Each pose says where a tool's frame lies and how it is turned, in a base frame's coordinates. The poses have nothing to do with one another.
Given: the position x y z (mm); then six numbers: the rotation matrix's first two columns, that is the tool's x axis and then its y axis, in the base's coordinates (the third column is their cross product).
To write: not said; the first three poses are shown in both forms.
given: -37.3 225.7 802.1 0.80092 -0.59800 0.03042 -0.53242 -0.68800 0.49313
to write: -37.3 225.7 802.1 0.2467 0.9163 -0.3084 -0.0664
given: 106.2 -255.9 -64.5 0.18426 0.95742 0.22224 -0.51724 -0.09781 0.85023
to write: 106.2 -255.9 -64.5 0.6252 0.4486 0.2453 0.5897
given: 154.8 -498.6 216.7 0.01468 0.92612 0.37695 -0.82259 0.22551 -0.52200
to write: 154.8 -498.6 216.7 0.7080 -0.0775 -0.3338 0.6174
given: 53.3 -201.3 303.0 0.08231 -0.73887 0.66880 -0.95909 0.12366 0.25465
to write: 53.3 -201.3 303.0 0.3562 0.6436 -0.6595 0.1546
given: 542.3 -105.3 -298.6 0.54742 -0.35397 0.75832 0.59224 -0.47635 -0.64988
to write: 542.3 -105.3 -298.6 0.5050 -0.7202 -0.0827 -0.4685
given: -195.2 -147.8 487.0 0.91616 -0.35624 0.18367 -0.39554 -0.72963 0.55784
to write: -195.2 -147.8 487.0 0.3071 0.9294 -0.2022 0.0320
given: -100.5 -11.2 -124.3 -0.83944 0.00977 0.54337 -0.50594 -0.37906 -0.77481
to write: -100.5 -11.2 -124.3 0.1617 0.2326 -0.5332 0.7971
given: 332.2 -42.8 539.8 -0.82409 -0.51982 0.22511 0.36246 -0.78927 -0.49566
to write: 332.2 -42.8 539.8 0.2374 -0.1777 0.2213 -0.9290
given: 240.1 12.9 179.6 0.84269 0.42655 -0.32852 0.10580 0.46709 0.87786
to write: 240.1 12.9 179.6 0.8152 0.5067 0.2626 0.0984
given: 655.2 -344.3 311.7 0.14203 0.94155 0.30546 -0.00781 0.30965 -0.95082
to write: 655.2 -344.3 311.7 0.6130 -0.4419 -0.5283 0.3872
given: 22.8 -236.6 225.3 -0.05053 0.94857 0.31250 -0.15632 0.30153 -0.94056
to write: 22.8 -236.6 225.3 0.5882 -0.3588 -0.5520 0.4696
